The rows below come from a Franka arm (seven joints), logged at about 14 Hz.
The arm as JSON. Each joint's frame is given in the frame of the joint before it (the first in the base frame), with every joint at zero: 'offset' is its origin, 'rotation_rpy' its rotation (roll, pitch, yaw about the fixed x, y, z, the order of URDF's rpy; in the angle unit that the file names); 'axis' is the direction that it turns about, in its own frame. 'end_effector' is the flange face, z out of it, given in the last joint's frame.
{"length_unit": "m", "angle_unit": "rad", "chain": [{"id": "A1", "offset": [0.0, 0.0, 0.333], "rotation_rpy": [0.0, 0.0, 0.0], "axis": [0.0, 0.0, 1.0]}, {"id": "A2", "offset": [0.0, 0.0, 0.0], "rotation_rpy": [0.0, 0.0, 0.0], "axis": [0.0, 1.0, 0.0]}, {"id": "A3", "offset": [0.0, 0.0, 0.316], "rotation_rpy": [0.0, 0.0, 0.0], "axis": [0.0, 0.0, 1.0]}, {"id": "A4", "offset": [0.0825, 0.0, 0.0], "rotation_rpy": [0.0, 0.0, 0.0], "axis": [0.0, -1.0, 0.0]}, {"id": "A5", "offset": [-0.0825, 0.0, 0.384], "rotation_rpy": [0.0, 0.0, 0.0], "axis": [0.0, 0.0, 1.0]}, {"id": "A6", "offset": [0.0, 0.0, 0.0], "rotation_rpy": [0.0, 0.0, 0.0], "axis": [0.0, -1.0, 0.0]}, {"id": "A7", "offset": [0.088, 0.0, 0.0], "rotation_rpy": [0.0, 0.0, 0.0], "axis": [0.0, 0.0, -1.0]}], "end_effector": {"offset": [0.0, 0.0, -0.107], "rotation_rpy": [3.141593, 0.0, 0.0]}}
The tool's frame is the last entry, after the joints.
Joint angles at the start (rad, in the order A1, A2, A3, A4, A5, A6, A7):
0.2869, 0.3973, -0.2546, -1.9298, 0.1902, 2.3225, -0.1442
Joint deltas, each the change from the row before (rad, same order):
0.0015, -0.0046, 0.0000, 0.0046, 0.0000, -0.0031, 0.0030
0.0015, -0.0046, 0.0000, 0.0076, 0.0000, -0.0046, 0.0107
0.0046, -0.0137, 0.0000, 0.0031, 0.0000, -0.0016, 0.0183
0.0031, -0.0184, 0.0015, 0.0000, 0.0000, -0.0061, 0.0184
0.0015, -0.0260, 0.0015, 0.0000, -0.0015, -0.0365, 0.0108
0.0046, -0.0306, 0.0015, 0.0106, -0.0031, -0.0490, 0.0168
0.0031, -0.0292, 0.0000, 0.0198, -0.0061, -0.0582, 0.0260
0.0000, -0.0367, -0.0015, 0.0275, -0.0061, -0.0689, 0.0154
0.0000, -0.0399, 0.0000, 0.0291, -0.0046, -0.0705, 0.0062
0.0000, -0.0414, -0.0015, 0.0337, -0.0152, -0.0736, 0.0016
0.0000, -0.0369, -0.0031, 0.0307, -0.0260, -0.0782, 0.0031
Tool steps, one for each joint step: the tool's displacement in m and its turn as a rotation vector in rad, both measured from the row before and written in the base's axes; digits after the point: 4 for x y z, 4 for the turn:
0.0012, 0.0013, 0.0045, 0.0018, -0.0058, -0.0009
0.0019, 0.0015, 0.0056, 0.0023, -0.0069, -0.0082
0.0010, 0.0032, 0.0095, 0.0048, -0.0137, -0.0133
-0.0005, 0.0030, 0.0106, 0.0071, -0.0104, -0.0135
-0.0037, 0.0023, 0.0124, 0.0096, 0.0123, -0.0046
-0.0028, 0.0047, 0.0187, 0.0107, 0.0104, -0.0045
-0.0021, 0.0031, 0.0214, 0.0079, 0.0124, -0.0133
-0.0027, 0.0002, 0.0286, 0.0094, 0.0073, -0.0058
-0.0046, 0.0006, 0.0312, 0.0111, 0.0036, 0.0045
-0.0062, -0.0015, 0.0340, 0.0007, -0.0003, 0.0121
-0.0087, -0.0039, 0.0293, -0.0127, 0.0111, 0.0112

